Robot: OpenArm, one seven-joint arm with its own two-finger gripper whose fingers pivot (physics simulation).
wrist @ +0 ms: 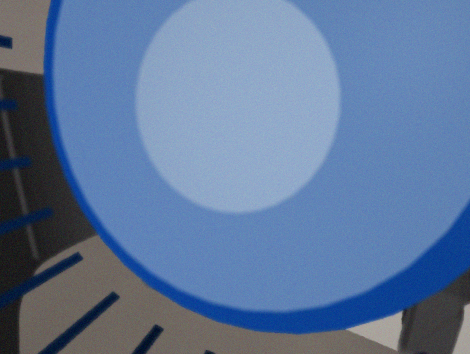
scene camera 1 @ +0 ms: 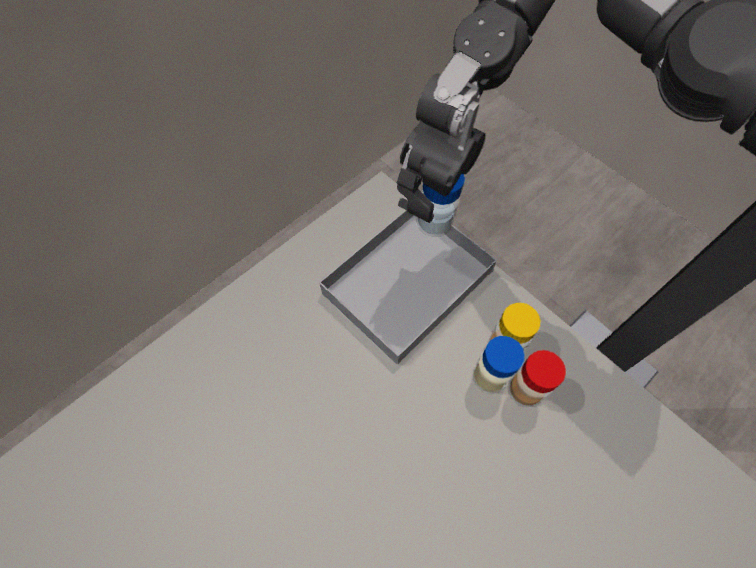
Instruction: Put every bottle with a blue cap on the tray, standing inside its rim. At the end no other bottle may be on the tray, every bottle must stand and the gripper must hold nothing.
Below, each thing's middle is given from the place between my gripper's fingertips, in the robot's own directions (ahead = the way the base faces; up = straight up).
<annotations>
Now: the blue-capped bottle (scene camera 1: 445, 207) 2 cm to the left of my hand, 1 cm behind it and 1 cm above it. Also, from my hand: yellow-capped bottle (scene camera 1: 520, 321) 21 cm to the left, 12 cm below, 1 cm ahead; red-capped bottle (scene camera 1: 543, 371) 28 cm to the left, 12 cm below, 4 cm ahead.
</annotations>
